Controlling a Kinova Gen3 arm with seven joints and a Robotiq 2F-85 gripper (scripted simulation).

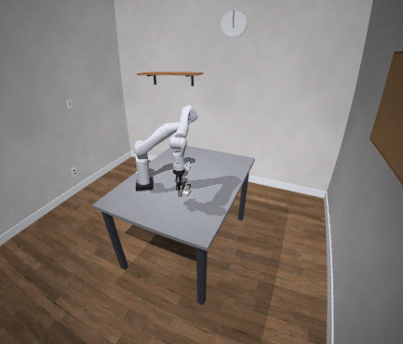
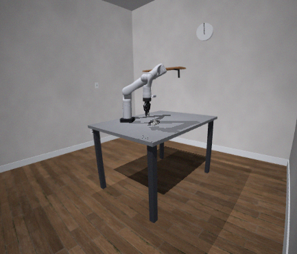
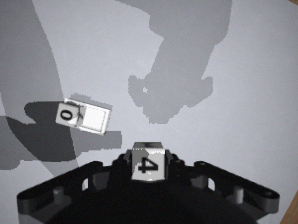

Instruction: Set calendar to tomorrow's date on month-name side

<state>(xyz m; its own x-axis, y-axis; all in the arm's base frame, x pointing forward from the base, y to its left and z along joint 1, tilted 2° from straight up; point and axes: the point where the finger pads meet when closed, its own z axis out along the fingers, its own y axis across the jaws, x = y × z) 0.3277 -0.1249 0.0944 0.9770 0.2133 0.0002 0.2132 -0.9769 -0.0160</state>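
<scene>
Right now the calendar tray is 120 mm below my hand, 110 mm to the left of it and 10 mm ahead of it. The rest, counted from my hand: white digit cube: 10 mm below.
</scene>
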